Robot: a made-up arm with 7 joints.
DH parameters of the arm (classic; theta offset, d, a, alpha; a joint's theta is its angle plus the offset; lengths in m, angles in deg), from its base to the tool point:
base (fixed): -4.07 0 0 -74.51
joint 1: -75.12 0.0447 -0.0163 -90
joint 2: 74 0 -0.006 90
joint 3: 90 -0.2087 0.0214 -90
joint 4: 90 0.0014 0.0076 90
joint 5: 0 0.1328 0 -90
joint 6: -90 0 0.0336 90
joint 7: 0 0 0 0
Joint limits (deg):
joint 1: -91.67..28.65
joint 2: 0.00..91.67
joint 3: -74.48..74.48
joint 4: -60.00..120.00
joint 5: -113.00..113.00
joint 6: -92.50..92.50
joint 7: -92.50..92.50
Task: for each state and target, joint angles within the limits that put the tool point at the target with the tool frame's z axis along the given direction. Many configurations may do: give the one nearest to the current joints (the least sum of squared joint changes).
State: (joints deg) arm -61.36 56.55 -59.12 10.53 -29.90 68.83 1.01
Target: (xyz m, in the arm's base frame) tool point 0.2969 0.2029 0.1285 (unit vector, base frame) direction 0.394 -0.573 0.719
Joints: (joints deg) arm -91.67 63.62 -21.72 30.16 2.73 54.67 1.01
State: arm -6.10 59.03 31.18 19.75 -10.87 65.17 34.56
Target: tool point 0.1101 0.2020 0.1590 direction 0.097 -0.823 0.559
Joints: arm -35.30 91.67 44.05 -27.46 -8.24 66.07 34.56
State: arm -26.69 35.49 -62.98 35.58 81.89 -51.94 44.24
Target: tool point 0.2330 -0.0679 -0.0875 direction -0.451 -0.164 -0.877
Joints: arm -56.85 18.59 -42.16 -10.46 103.19 -22.76 44.24
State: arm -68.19 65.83 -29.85 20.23 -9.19 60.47 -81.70
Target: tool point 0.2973 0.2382 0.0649 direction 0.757 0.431 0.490
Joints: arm -90.34 56.98 7.57 56.74 -28.71 92.50 -81.70
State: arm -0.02 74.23 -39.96 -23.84 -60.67 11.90 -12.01
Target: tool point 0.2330 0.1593 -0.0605 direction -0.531 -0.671 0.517
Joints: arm -38.21 73.78 -30.19 -10.13 -15.64 -10.83 -12.01
